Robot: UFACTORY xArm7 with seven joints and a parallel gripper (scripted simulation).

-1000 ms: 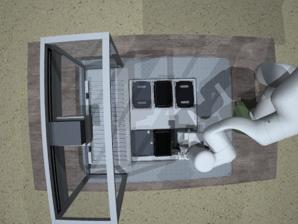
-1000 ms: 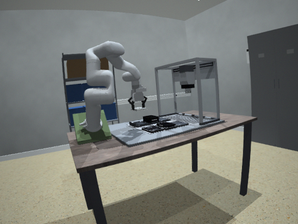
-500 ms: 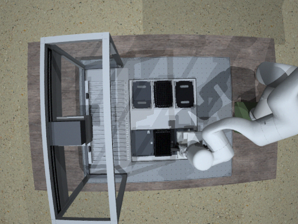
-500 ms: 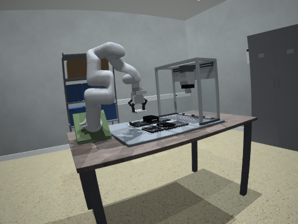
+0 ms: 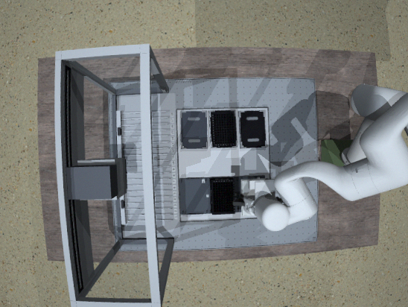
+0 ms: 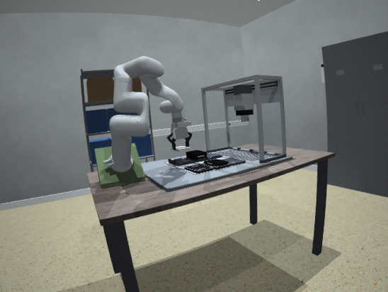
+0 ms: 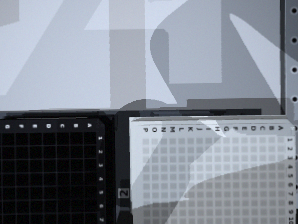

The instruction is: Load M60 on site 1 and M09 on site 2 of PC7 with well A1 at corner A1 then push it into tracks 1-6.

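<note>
Now: hand 10 cm short of the dark plate carrier PC7, 1 cm to the left of it and 8 cm above it. From my hand the other things lie so: pale 384-well plate M60: 1 cm below; then black deep-well block M09: 10 cm ahead, 1 cm to the right, 7 cm below; then nest S1: 5 cm behind, 24 cm to the right, 9 cm below.
</note>
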